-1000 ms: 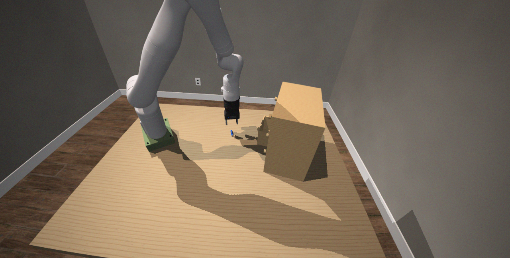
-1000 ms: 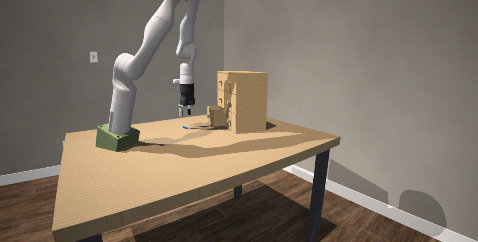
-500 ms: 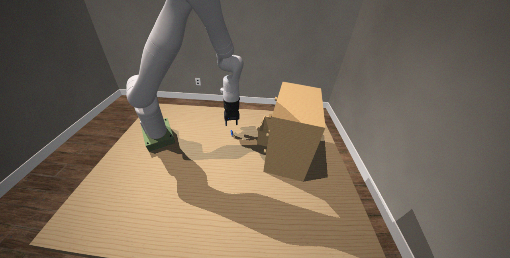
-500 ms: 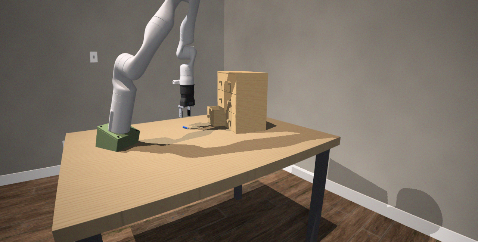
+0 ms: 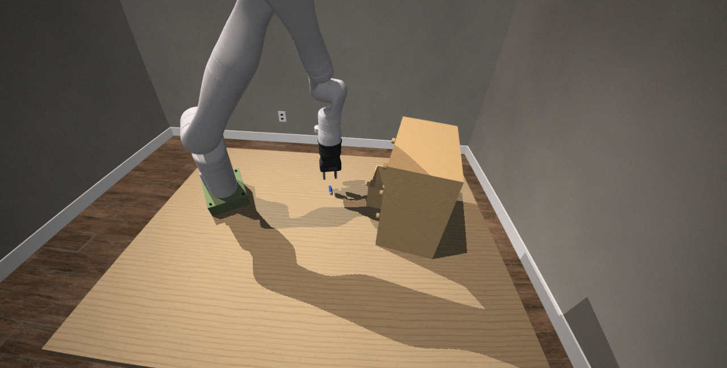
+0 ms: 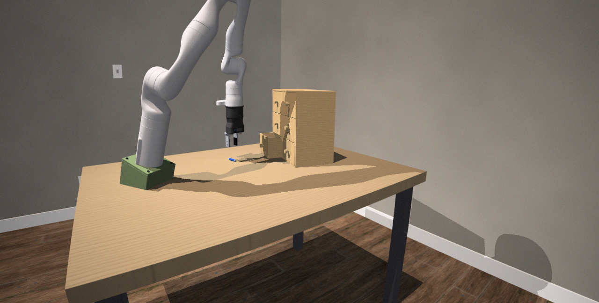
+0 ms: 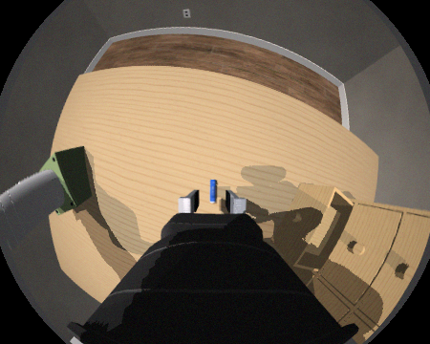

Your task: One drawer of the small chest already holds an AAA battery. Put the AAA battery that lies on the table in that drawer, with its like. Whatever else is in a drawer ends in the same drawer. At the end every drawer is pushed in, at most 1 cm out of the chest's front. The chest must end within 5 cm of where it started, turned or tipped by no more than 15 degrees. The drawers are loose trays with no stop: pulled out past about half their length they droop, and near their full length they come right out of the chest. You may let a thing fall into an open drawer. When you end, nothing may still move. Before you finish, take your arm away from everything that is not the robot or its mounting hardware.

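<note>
The blue AAA battery is 80 mm below my hand.
</note>
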